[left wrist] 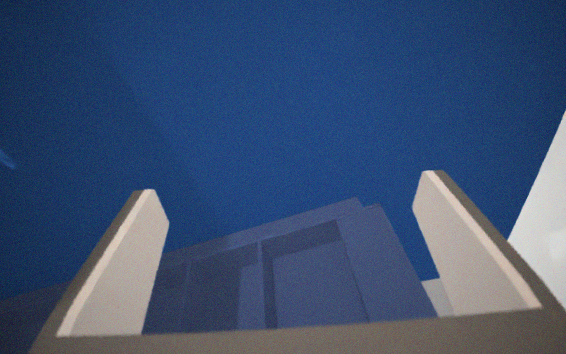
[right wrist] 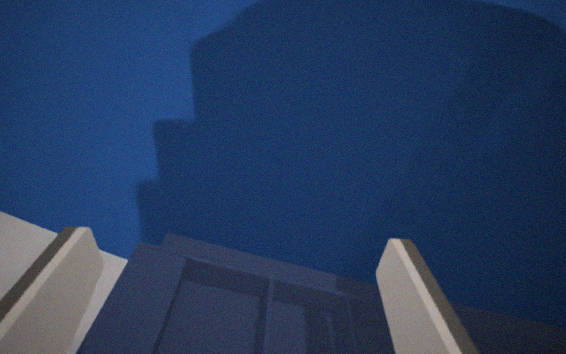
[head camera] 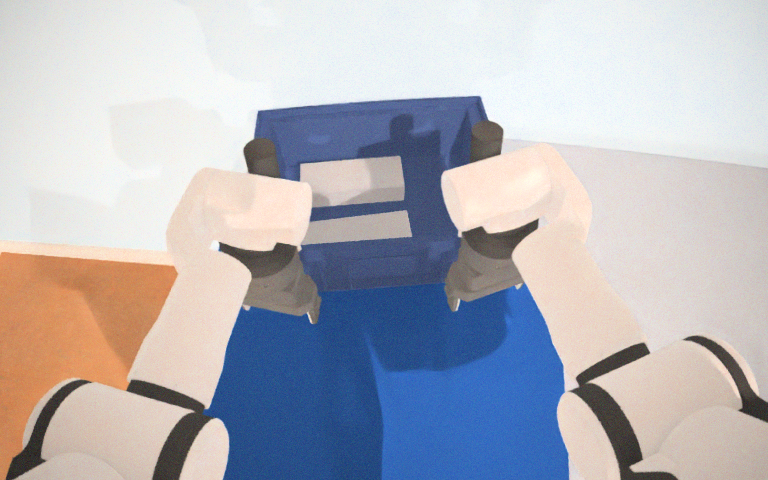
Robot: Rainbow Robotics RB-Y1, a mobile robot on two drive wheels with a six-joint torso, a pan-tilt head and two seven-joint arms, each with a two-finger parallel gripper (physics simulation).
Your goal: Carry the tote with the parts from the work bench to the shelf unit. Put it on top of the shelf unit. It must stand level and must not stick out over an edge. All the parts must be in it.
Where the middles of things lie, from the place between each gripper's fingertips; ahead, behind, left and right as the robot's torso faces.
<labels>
My left hand is 19 cm short of the dark blue tote (head camera: 431, 135), 16 cm to the left of it and 3 cm below it.
My right gripper is now 19 cm short of the dark blue tote, 16 cm to the right of it and 3 cm below it.
</labels>
